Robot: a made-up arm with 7 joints. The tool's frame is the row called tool.
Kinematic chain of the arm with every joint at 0, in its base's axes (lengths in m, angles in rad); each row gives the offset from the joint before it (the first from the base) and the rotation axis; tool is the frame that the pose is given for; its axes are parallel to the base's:
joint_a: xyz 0 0 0.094 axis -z
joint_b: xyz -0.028 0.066 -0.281 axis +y
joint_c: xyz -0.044 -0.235 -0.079 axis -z
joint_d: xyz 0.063 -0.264 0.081 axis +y
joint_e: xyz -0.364 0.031 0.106 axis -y
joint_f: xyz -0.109 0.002 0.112 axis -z
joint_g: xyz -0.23 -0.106 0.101 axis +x
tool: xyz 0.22 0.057 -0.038
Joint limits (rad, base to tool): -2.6..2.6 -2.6..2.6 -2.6..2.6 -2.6..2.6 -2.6..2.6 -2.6..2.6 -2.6..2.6
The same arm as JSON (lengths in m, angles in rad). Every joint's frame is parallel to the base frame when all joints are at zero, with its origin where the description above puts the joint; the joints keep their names.
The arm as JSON. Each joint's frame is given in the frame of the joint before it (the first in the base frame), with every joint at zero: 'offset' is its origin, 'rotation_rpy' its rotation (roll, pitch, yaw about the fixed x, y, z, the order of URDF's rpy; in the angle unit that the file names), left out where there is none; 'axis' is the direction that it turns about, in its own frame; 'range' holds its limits. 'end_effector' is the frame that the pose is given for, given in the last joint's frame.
{"length_unit": "m", "angle_unit": "rad", "chain": [{"id": "joint_a", "offset": [0.0, 0.0, 0.094], "axis": "-z", "range": [-2.6, 2.6]}, {"id": "joint_b", "offset": [-0.028, 0.066, -0.281], "axis": "+y", "range": [-2.6, 2.6]}, {"id": "joint_c", "offset": [-0.044, -0.235, -0.079], "axis": "-z", "range": [-2.6, 2.6]}, {"id": "joint_d", "offset": [0.063, -0.264, 0.081], "axis": "+y", "range": [-2.6, 2.6]}, {"id": "joint_e", "offset": [-0.364, 0.031, 0.106], "axis": "-y", "range": [-2.6, 2.6]}, {"id": "joint_f", "offset": [-0.109, 0.002, 0.112], "axis": "-z", "range": [-2.6, 2.6]}, {"id": "joint_g", "offset": [-0.23, -0.106, 0.101], "axis": "+x", "range": [-2.6, 2.6]}], "end_effector": {"offset": [0.22, 0.057, -0.038]}}
